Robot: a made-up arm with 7 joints.
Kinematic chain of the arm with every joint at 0, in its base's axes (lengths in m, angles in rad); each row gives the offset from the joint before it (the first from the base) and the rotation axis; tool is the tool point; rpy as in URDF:
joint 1: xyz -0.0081 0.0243 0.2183 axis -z
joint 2: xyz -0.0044 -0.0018 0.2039 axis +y
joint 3: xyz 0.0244 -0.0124 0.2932 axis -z
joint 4: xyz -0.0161 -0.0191 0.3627 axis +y
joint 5: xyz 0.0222 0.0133 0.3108 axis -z
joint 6: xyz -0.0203 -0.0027 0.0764 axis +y
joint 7: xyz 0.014 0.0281 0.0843 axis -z
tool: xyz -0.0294 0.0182 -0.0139 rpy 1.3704 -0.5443 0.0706
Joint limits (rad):
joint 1: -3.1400..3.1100
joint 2: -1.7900..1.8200
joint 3: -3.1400..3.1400
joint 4: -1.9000..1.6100
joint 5: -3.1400..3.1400
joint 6: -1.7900..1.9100
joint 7: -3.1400..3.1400
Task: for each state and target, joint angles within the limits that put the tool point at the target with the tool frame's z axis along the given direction. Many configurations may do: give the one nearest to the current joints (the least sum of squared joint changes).
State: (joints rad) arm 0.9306 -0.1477 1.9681 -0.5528 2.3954 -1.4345 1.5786
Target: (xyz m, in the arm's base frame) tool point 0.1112 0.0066 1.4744 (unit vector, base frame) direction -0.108 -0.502 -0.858
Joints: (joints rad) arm 1.0051 0.0053 1.9889 -0.5766 2.4550 -1.7043 0.9125
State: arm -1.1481 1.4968 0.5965 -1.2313 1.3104 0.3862 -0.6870
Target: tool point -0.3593 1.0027 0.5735 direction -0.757 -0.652 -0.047
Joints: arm -1.6418 1.4990 1.2322 -0.8413 1.8980 0.2152 -0.0476
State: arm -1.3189 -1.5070 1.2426 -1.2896 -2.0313 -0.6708 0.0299
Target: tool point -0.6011 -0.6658 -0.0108 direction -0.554 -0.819 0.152
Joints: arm -1.0400 -1.7900 0.9265 -0.7650 -1.7189 -0.9156 -0.6495
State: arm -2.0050 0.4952 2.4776 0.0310 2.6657 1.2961 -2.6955
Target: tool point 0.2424 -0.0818 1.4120 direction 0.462 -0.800 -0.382
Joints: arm -2.4653 -0.1824 2.2172 0.3941 2.5434 1.0997 -2.9801
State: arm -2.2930 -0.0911 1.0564 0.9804 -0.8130 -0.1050 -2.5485
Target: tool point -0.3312 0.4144 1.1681 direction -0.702 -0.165 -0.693
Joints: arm -2.8751 0.0974 0.6775 1.2397 -0.3189 0.0725 -2.0796
